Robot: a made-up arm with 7 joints.
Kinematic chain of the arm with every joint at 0, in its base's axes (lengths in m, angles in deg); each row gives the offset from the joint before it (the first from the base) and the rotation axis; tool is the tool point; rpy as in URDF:
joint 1: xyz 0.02 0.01 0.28 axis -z
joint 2: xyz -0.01 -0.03 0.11 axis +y
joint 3: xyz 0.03 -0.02 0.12 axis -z
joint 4: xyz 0.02 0 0.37 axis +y
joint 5: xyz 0 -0.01 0.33 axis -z
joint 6: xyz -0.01 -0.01 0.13 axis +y
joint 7: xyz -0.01 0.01 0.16 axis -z
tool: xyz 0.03 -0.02 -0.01 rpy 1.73 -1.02 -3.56
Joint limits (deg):
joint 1: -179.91..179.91
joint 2: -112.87..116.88
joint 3: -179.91..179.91
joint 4: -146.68..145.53
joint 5: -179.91..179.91
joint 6: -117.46..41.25
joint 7: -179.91..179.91
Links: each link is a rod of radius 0.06 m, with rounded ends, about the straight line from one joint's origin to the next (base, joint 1, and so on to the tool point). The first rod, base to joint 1, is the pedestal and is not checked.
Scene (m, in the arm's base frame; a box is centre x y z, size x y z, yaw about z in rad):
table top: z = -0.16
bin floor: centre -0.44 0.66 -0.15 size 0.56 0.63 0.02 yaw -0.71
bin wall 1: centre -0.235 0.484 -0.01 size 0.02 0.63 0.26 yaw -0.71
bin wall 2: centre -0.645 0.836 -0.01 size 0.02 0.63 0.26 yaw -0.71
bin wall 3: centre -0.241 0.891 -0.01 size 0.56 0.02 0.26 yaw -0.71
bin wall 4: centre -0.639 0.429 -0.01 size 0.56 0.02 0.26 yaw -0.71
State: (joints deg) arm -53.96 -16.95 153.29 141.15 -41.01 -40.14 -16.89
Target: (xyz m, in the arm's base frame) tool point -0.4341 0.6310 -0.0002
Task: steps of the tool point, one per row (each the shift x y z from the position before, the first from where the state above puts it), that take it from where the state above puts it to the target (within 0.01 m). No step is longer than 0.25 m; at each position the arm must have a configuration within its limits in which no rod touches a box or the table.
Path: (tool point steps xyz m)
1: -0.1471 0.0157 -0.0035
2: -0.1447 0.0663 -0.0034
3: -0.1244 0.1163 -0.0026
4: -0.0873 0.1592 -0.0015
5: -0.0358 0.1886 0.0003
6: 0.0249 0.2009 0.0029
7: 0.0211 0.1210 -0.1033
8: 0.0537 0.1066 -0.1120
9: 0.0802 0.0805 -0.1167

